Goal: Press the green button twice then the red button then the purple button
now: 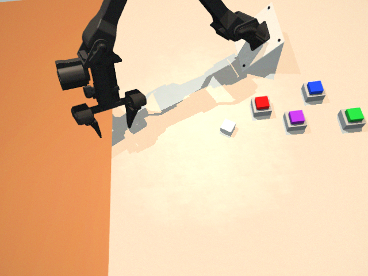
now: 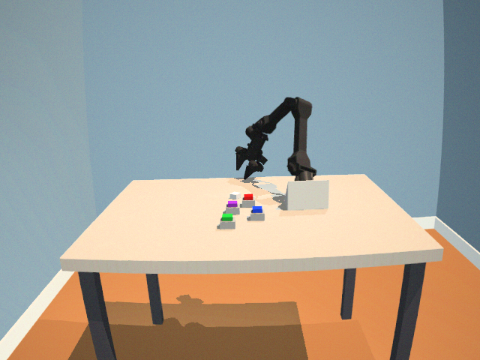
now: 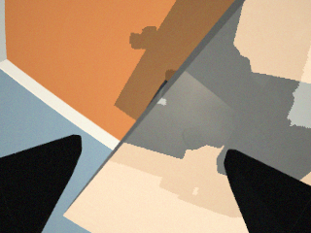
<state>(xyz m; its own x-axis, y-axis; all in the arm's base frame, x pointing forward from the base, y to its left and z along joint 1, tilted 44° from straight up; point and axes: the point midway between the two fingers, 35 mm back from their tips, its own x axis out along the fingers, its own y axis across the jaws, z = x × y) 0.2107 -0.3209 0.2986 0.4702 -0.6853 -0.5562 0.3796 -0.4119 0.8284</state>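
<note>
My gripper tip is now 630 mm to the right of the green button, 50 mm short of it and 20 mm below it. The rest, counted from my gripper tip: red button (410 mm to the left, 20 mm behind, 20 mm above); white block (310 mm to the left, 30 mm ahead, 10 mm below); purple button (490 mm to the left, 40 mm ahead, 20 mm above).
</note>
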